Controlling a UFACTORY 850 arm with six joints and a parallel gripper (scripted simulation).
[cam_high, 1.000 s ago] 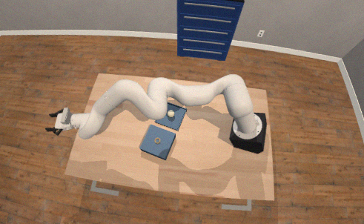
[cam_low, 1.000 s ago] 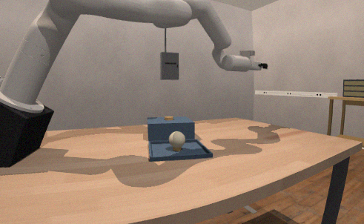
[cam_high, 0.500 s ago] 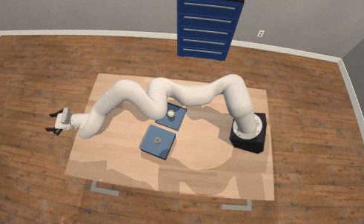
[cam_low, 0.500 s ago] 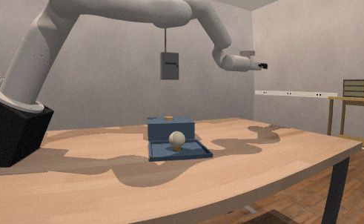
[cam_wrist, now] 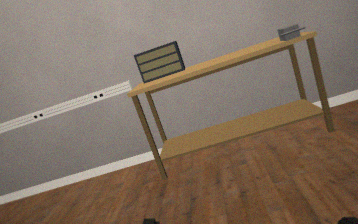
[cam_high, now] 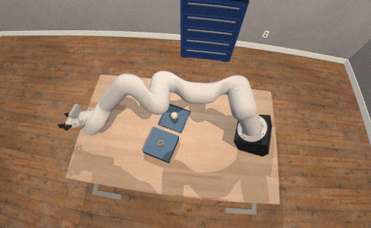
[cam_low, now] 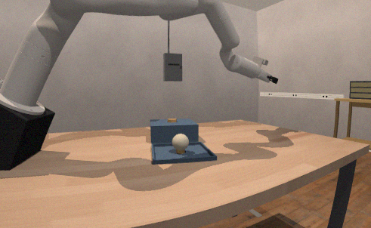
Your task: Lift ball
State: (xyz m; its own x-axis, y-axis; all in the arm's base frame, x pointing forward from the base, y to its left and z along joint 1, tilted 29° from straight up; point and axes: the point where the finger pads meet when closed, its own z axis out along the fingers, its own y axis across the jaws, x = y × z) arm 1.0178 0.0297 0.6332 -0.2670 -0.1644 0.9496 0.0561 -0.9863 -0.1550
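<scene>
The cream ball lies 690 mm behind my hand, 100 mm to the right of it and 240 mm below it. Also, from my hand: flat blue tray 690 mm behind, 100 mm to the right, 280 mm below.
</scene>
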